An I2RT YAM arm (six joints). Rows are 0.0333 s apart.
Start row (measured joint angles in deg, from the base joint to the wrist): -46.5, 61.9, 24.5, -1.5, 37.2, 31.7
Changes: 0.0, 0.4, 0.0, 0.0, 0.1, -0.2; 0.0, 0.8, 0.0, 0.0, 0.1, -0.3; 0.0, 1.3, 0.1, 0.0, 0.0, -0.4; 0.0, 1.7, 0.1, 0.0, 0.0, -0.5; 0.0, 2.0, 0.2, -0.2, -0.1, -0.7; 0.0, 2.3, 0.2, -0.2, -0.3, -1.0; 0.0, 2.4, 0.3, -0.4, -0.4, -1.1; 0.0, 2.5, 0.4, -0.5, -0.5, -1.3; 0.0, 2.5, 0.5, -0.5, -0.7, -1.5; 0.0, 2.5, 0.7, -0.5, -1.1, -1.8; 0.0, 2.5, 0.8, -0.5, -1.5, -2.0; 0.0, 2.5, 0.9, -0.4, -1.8, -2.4; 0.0, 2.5, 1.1, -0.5, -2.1, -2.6; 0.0, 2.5, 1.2, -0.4, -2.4, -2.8; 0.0, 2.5, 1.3, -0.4, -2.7, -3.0; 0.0, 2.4, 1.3, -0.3, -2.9, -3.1; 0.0, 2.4, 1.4, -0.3, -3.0, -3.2
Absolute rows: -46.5, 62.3, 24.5, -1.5, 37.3, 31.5; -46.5, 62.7, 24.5, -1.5, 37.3, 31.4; -46.5, 63.2, 24.6, -1.5, 37.2, 31.3; -46.5, 63.6, 24.6, -1.5, 37.2, 31.2; -46.5, 63.9, 24.7, -1.7, 37.1, 31.0; -46.5, 64.2, 24.7, -1.7, 36.9, 30.7; -46.5, 64.3, 24.8, -1.9, 36.8, 30.6; -46.5, 64.4, 24.9, -2.0, 36.7, 30.4; -46.5, 64.4, 25.0, -2.0, 36.5, 30.2; -46.5, 64.4, 25.2, -2.0, 36.1, 29.9; -46.5, 64.4, 25.3, -2.0, 35.7, 29.7; -46.5, 64.4, 25.4, -1.9, 35.4, 29.3; -46.5, 64.4, 25.6, -2.0, 35.1, 29.1; -46.5, 64.4, 25.7, -1.9, 34.8, 28.9; -46.5, 64.4, 25.8, -1.9, 34.5, 28.7; -46.5, 64.3, 25.8, -1.8, 34.3, 28.6; -46.5, 64.3, 25.9, -1.8, 34.2, 28.5
